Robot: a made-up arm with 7 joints. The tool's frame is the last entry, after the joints.
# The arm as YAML. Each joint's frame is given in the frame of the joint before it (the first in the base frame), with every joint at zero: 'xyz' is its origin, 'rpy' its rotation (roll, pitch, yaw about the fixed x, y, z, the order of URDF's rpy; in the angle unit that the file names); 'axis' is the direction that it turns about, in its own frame. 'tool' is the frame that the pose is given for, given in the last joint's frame.
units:
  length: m
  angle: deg
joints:
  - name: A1
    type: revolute
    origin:
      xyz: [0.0, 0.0, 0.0]
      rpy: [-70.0, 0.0, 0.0]
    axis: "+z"
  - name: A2
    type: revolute
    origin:
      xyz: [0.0, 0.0, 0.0]
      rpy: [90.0, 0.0, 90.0]
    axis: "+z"
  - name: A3
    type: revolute
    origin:
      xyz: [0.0, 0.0, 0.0]
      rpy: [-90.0, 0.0, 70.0]
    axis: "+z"
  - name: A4
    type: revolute
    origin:
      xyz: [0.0, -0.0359, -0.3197]
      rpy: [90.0, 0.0, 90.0]
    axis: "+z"
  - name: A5
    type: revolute
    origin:
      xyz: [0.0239, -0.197, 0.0]
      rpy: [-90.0, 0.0, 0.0]
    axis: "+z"
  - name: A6
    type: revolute
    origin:
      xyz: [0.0, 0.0, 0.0]
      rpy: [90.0, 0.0, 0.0]
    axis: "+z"
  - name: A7
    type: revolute
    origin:
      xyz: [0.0, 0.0, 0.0]
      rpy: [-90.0, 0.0, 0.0]
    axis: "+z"
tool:
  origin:
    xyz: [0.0, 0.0, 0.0]
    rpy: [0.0, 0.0, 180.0]
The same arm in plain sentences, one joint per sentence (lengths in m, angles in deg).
The arm has seven revolute joints in a row. What follows holds with every joint at zero, and every direction is one of the base frame's. The first joint lies at the same point as the base frame's origin and rotates about the direction (0, 0.9397, 0.342). The second joint lies at the same point as the first joint and rotates about +x. The third joint lies at the same point as the second joint and rotates about +z. The fourth joint lies 0.0359 m along +x and 0.3197 m along -z from the third joint and rotates about +y. The fifth joint lies 0.0239 m along -x and 0.197 m along -z from the fourth joint and rotates about +z. The sixth joint lies at the same point as the fifth joint and rotates about +y. The seventh joint lies at the same point as the sixth joint and rotates about +z. The tool frame, which is the frame that the pose is given for, lies at the same point as the seventh joint; its axes are parallel to the base frame's.
